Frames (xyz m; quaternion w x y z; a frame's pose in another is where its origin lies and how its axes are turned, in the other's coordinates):
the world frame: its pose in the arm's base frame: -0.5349 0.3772 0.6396 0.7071 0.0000 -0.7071 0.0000
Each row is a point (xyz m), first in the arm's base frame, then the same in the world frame.
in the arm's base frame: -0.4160 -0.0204 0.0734
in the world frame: -0.5662 -0.3976 -0.1189
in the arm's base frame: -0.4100 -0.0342 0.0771
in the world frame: -0.5625 -0.4114 -0.1249
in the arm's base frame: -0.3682 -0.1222 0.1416
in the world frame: -0.4980 -0.4994 -0.1667
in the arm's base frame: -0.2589 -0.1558 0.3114
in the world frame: -0.3282 -0.5330 -0.2760
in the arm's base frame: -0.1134 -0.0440 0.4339
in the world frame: -0.2057 -0.4212 -0.4215
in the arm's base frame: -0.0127 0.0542 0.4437
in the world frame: -0.1959 -0.3230 -0.5222
